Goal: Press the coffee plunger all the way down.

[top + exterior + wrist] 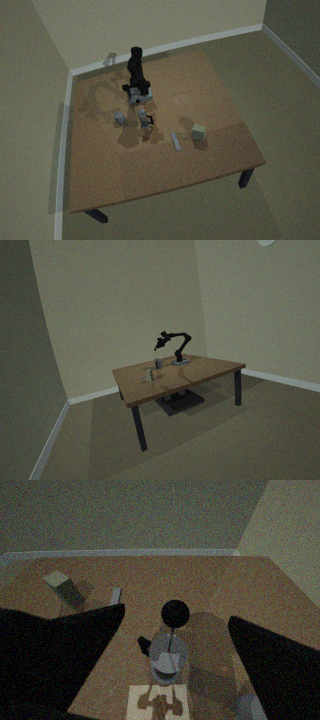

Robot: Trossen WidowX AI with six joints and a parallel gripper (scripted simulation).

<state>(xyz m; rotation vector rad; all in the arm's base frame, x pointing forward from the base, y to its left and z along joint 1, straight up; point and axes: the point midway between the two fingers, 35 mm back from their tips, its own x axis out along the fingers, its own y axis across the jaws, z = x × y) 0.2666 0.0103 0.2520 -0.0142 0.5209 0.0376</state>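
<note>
Now: gripper tip 20 mm short of the coffee press, 10 mm to the right of it and 150 mm above it. Also, from my gripper tip: flat grey bar: 190 mm ahead, 220 mm to the left, 270 mm below; grey cup: 50 mm behind, 200 mm to the right, 240 mm below.
</note>
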